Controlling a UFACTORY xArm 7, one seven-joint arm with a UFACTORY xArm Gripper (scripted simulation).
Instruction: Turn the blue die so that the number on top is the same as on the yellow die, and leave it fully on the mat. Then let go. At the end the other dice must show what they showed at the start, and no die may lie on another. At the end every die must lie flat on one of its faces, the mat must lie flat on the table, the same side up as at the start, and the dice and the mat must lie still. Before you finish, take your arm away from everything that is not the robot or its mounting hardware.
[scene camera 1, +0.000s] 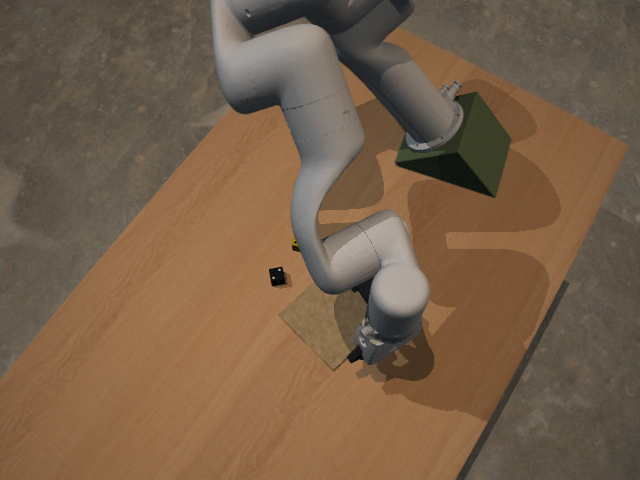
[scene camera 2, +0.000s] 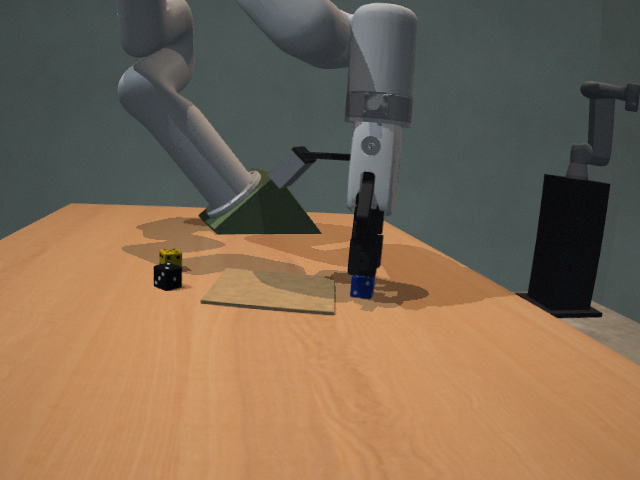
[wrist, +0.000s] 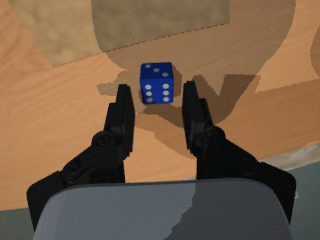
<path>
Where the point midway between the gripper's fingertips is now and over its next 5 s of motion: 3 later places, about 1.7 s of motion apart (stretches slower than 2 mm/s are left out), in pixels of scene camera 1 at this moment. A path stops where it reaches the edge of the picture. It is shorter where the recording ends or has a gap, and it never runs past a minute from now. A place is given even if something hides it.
The gripper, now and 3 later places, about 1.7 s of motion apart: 380, 348; 379, 352; 361, 323; 334, 301
</path>
